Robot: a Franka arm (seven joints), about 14 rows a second.
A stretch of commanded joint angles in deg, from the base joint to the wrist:
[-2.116, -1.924, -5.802, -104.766, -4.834, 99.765, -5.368]
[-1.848, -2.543, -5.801, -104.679, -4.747, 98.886, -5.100]
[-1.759, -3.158, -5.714, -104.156, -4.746, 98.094, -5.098]
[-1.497, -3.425, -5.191, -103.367, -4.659, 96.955, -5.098]
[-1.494, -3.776, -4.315, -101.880, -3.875, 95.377, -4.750]
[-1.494, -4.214, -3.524, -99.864, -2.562, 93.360, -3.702]
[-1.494, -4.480, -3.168, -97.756, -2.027, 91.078, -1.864]
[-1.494, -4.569, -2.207, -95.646, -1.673, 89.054, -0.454]
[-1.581, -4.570, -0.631, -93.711, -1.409, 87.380, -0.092]
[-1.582, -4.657, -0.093, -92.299, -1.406, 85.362, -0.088]
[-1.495, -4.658, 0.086, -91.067, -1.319, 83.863, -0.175]
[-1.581, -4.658, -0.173, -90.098, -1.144, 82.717, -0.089]
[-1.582, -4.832, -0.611, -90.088, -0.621, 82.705, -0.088]
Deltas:
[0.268, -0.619, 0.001, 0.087, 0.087, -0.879, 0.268]
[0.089, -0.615, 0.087, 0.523, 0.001, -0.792, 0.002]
[0.262, -0.267, 0.523, 0.789, 0.087, -1.139, 0.000]
[0.003, -0.351, 0.876, 1.487, 0.784, -1.578, 0.348]
[0.000, -0.438, 0.791, 2.016, 1.313, -2.017, 1.048]
[0.000, -0.266, 0.356, 2.108, 0.535, -2.282, 1.838]
[0.000, -0.089, 0.961, 2.110, 0.354, -2.024, 1.410]
[-0.087, -0.001, 1.576, 1.935, 0.264, -1.674, 0.362]
[-0.001, -0.087, 0.538, 1.412, 0.003, -2.018, 0.004]
[0.087, -0.001, 0.179, 1.232, 0.087, -1.499, -0.087]
[-0.086, 0.000, -0.259, 0.969, 0.175, -1.146, 0.086]
[-0.001, -0.174, -0.438, 0.010, 0.523, -0.012, 0.001]

